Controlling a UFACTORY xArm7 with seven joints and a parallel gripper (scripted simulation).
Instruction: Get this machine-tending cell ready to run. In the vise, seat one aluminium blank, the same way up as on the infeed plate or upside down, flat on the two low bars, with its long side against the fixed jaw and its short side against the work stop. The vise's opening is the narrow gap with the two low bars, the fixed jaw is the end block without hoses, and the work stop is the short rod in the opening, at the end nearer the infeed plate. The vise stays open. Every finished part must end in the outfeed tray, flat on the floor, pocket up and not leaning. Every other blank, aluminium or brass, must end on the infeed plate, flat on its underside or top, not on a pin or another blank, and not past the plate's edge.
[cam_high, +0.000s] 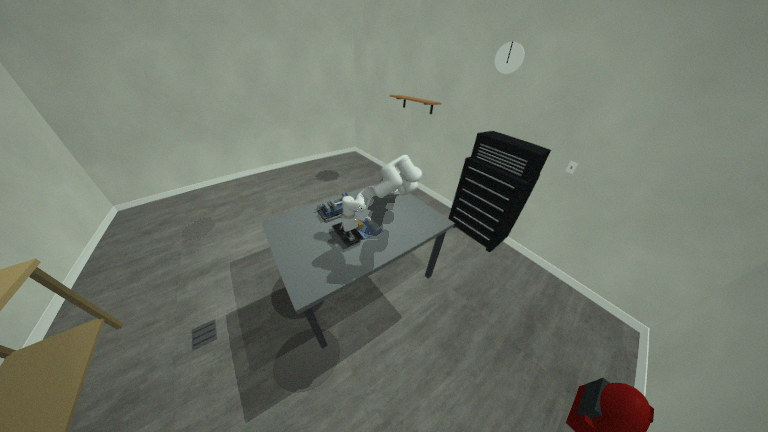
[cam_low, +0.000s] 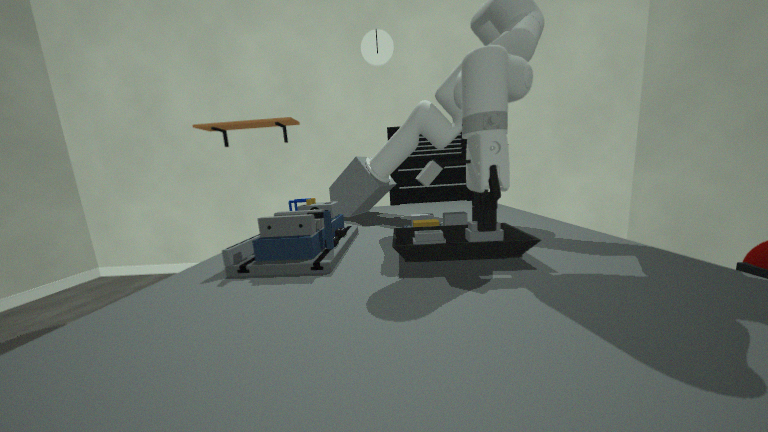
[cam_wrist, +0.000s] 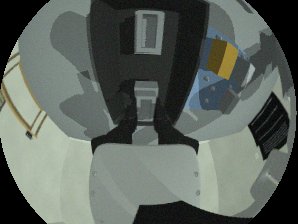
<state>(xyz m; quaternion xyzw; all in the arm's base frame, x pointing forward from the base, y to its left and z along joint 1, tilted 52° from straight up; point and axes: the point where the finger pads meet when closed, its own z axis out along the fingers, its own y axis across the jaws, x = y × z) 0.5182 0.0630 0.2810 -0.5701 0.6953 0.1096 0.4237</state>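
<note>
The grey aluminium blank lies 220 mm behind my hand, 40 mm below it and 10 mm to the right of it. Also, from my hand: vise (370 mm to the right, 70 mm behind, 30 mm below); then brass blank (120 mm behind, 100 mm to the right, 40 mm below).
</note>
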